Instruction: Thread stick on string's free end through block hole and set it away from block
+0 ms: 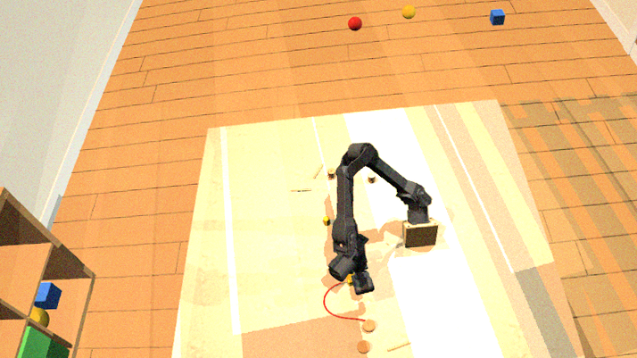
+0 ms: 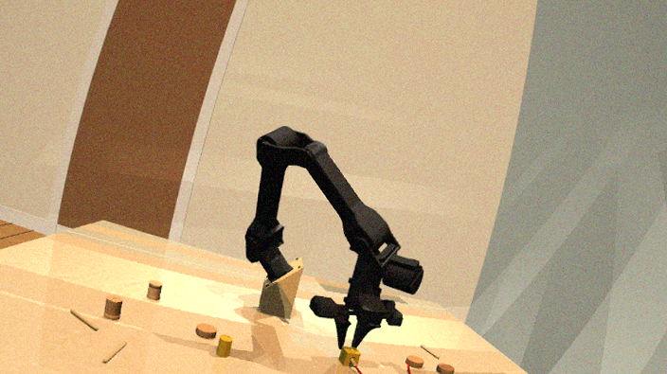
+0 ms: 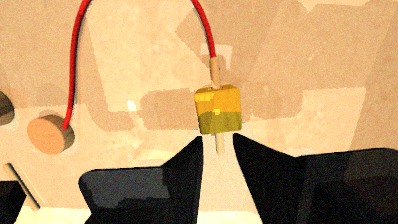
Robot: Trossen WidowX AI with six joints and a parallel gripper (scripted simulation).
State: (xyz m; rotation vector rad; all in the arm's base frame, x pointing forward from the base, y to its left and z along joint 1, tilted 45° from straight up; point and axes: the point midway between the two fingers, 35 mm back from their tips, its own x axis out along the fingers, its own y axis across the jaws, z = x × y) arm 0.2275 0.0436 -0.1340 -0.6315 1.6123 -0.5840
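The yellow wooden block lies 30 mm ahead of my gripper tip. From my gripper tip the other things lie so: thin wooden stick: 40 mm ahead; then yellow cylinder: 250 mm to the right, 70 mm ahead; then round button: 170 mm to the left, 10 mm below.
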